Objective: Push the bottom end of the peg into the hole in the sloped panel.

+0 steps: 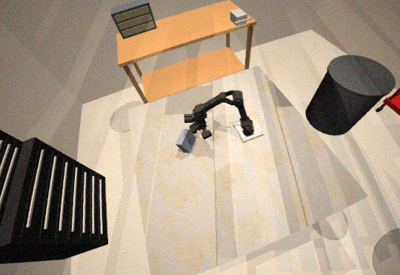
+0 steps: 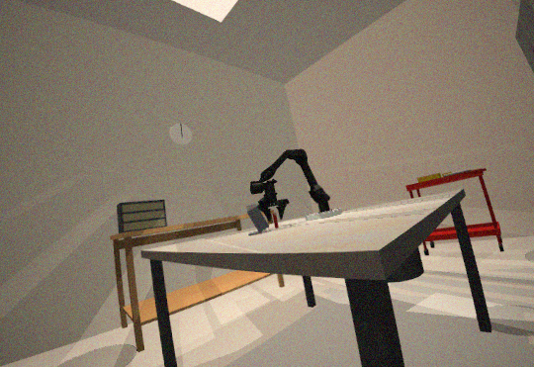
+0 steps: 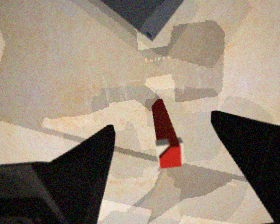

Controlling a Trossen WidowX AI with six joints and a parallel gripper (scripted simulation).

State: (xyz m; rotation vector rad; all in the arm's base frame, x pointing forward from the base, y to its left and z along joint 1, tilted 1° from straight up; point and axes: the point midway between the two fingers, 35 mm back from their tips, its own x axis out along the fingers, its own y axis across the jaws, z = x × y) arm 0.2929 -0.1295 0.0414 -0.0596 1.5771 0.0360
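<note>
My gripper tip is 20 mm below the red peg. Round my gripper tip: grey sloped panel 140 mm ahead, 20 mm to the left, 20 mm above.
</note>
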